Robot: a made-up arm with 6 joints.
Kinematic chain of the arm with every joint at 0, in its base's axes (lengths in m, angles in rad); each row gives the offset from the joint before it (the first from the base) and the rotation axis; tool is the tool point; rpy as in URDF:
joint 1: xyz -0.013 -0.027 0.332 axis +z
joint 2: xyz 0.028 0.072 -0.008 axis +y
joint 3: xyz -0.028 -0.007 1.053 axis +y
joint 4: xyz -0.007 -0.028 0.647 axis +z
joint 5: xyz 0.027 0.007 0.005 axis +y
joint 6: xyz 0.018 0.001 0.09 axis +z
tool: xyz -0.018 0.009 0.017 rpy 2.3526 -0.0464 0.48
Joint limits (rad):
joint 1: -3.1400..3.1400
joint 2: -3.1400..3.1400
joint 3: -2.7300..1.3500
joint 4: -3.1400..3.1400
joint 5: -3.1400..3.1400
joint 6: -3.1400..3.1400
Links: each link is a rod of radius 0.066 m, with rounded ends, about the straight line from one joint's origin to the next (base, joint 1, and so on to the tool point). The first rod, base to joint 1, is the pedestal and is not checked.
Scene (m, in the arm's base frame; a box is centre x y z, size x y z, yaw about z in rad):
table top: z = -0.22
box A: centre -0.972 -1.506 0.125 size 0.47 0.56 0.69 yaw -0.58
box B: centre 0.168 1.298 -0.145 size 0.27 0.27 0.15 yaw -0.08
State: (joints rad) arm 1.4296 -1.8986 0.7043 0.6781 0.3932 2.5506
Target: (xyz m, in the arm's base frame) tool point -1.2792 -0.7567 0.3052
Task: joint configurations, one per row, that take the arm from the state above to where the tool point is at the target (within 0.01 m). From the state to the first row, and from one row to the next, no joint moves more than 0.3 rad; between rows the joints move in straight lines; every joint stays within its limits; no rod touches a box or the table.
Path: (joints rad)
1: 1.3310 -1.6259 0.5353 0.6934 0.3992 2.5835
2: 1.2325 -1.3532 0.3663 0.7087 0.4052 2.6165
3: 1.1339 -1.0805 0.1973 0.7240 0.4112 2.6494
4: 1.0353 -0.8078 0.0283 0.7393 0.4172 2.6823
5: 0.8360 -0.7729 -0.0818 0.6884 0.3900 2.5943
6: 0.6366 -0.7380 -0.1919 0.6376 0.3628 2.5062
7: 0.4373 -0.7032 -0.3021 0.5867 0.3355 2.4181
8: 0.4793 -0.7980 -0.5541 0.6772 0.3953 2.4608
9: 0.5213 -0.8927 -0.8061 0.7677 0.4551 2.5035
10: 0.5633 -0.9875 -1.0581 0.8583 0.5149 2.5462
11: 0.6053 -1.0823 -1.3102 0.9488 0.5747 2.5890

